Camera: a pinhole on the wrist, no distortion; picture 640 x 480 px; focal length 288.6 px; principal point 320.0 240.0 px. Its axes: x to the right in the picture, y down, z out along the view. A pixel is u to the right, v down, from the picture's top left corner.
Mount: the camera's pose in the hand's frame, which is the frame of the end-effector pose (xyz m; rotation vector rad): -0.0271 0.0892 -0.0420 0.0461 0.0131 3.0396
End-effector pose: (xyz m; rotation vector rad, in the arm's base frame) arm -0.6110 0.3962 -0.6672 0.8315 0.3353 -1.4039
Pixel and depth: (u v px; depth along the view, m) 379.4 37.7 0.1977
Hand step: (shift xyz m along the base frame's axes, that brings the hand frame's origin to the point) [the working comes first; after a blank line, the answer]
In the camera's frame: 0.0407 -0.1386 0.1977

0.1718 -0.0832 0.2099
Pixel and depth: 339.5 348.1 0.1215
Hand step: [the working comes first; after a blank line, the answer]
In the camera's frame: 0.0082 0.0455 0.1215

0.0160 -0.0307 0.0928
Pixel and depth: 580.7 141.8 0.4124
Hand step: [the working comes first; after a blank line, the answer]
In the camera's frame: 0.3725 -0.1403 0.4124

0.0910 -0.0027 0.5883
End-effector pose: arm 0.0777 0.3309 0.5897 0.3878 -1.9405 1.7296
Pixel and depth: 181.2 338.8 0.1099
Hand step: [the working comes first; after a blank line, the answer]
In the camera's frame: -0.0529 0.0376 0.1099

-0.0577 -0.0554 -0.0299
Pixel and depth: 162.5 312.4 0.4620
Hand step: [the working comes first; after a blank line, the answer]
In the camera's frame: -0.2521 0.1159 0.4620

-0.2370 -0.3861 0.1385
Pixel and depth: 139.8 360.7 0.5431
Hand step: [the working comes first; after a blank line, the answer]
In the camera's frame: -0.3391 0.2271 0.5431

-0.2532 -0.4726 0.2754
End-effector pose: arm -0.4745 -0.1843 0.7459 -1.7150 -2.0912 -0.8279
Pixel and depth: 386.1 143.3 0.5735
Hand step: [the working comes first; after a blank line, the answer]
In the camera's frame: 0.1314 -0.1922 0.5735

0.3788 0.2645 -0.4173
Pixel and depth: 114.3 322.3 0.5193
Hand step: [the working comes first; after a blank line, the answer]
In the camera's frame: -0.3701 0.1481 0.5193

-0.1134 0.5424 -0.1920
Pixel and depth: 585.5 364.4 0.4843
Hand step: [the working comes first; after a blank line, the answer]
In the camera's frame: 0.4455 0.2088 0.4843

0.0983 -0.1032 -0.6487
